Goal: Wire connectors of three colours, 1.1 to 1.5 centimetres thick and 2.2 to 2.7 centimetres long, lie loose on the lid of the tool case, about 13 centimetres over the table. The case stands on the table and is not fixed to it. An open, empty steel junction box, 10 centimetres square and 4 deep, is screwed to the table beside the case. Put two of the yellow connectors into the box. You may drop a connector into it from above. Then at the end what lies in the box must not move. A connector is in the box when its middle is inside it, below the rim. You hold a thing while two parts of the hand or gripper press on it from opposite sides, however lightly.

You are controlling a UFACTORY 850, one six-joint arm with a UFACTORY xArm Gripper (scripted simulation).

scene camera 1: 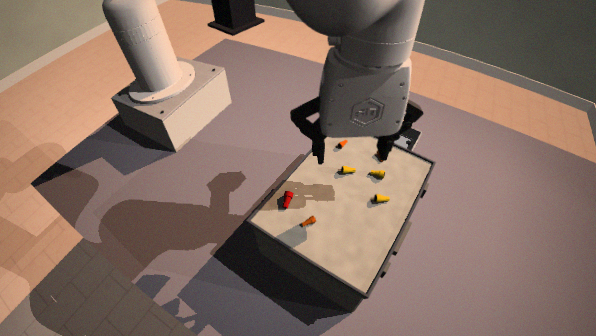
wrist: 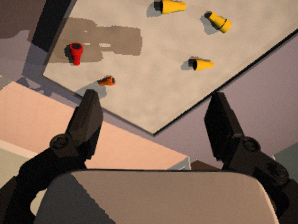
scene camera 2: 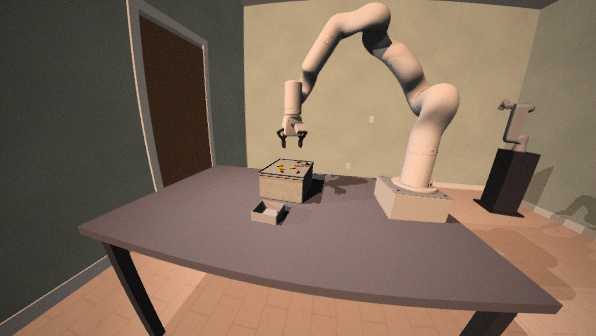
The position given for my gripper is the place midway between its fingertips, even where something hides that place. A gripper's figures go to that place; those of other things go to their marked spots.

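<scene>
Tool case (scene camera 1: 353, 238) at 0.46 m from the lens; my gripper (scene camera 1: 350, 155) at 0.42 m from the lens.
</scene>
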